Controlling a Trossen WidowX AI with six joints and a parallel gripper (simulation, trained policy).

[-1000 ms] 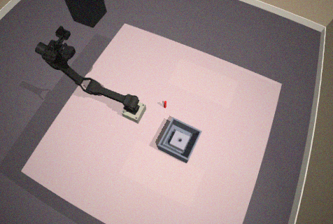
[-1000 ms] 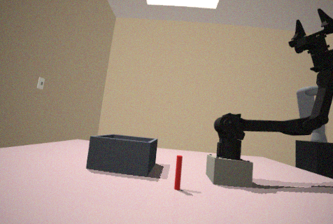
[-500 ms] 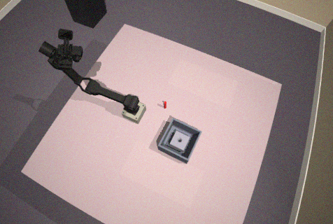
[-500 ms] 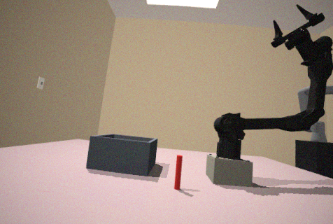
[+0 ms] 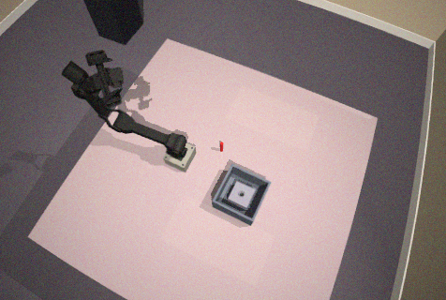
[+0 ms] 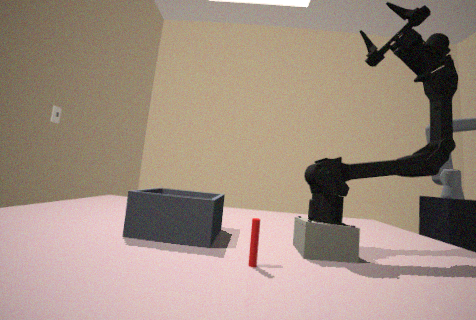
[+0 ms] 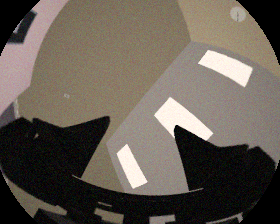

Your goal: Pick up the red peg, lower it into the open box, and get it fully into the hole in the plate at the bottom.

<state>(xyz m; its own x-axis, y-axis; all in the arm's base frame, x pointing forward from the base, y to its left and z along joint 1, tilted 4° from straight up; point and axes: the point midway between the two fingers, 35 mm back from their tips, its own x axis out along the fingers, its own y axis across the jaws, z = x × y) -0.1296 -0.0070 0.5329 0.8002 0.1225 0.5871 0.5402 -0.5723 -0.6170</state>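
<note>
Now: gripper tip 57 cm above the red peg, 29 cm short of it and 16 cm to the right of it. The rest, counted from my gripper tip: grey box 59 cm below, 47 cm ahead, 2 cm to the right.
</note>
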